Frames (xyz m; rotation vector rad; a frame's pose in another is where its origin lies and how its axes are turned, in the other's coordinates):
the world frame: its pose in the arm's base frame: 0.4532 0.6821 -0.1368 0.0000 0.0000 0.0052
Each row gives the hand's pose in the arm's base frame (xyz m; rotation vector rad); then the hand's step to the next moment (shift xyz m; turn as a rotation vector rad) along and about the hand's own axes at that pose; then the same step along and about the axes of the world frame.
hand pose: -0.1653 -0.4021 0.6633 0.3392 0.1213 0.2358
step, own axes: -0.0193 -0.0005 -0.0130 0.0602 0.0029 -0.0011
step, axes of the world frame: -0.0206 -0.0011 -0.0108 0.0574 0.0177 -0.0047
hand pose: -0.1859 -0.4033 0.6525 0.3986 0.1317 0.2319
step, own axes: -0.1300 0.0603 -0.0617 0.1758 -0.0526 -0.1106
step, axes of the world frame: -0.1477 0.0452 -0.0218 0.1612 0.0366 -0.1363
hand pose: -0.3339 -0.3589 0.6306 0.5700 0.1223 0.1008
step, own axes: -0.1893 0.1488 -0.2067 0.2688 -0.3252 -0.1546
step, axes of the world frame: -0.2246 0.2112 -0.0752 0.2625 -0.1569 -0.3293
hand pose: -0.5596 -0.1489 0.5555 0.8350 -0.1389 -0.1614
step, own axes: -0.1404 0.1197 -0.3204 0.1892 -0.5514 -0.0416
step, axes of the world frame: -0.0657 0.3392 -0.1315 0.1426 -0.3718 -0.4278
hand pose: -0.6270 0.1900 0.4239 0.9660 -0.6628 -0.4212
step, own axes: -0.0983 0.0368 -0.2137 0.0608 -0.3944 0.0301
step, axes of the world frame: 0.0768 0.2085 -0.0855 0.0068 -0.2573 -0.3064
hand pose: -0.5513 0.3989 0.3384 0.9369 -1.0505 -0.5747
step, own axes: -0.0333 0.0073 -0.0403 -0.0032 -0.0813 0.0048
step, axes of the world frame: 0.0231 0.0444 -0.0168 -0.0037 -0.0402 -0.0708
